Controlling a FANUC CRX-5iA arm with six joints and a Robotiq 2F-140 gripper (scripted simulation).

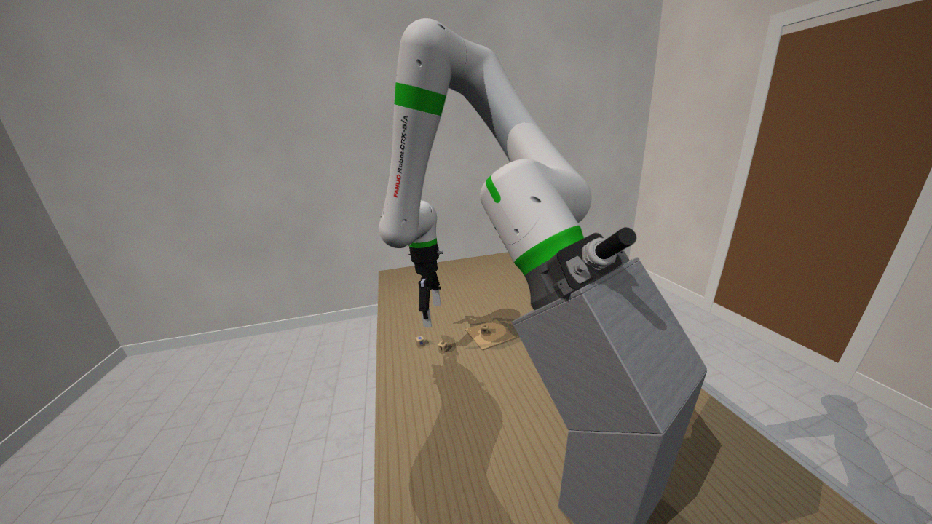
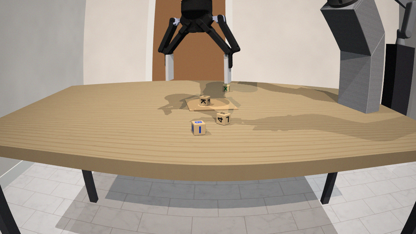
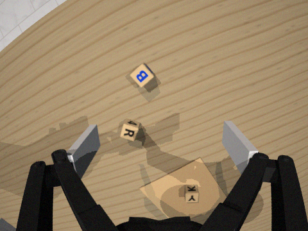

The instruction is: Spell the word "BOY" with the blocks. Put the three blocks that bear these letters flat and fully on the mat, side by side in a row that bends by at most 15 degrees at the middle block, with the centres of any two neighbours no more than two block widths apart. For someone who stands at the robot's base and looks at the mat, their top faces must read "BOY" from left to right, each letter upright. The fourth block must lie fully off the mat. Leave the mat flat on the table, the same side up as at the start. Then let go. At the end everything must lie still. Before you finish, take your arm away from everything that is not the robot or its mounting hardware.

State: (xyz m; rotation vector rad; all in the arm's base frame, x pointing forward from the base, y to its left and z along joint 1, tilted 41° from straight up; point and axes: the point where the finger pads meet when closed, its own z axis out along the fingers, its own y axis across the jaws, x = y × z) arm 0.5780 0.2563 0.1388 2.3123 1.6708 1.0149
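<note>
My hand is 200 mm to the left of the tan mat, 110 mm above it and 10 mm short of it. From my hand the other things lie so: block (100 mm below, 60 mm to the left, 20 mm behind).
</note>
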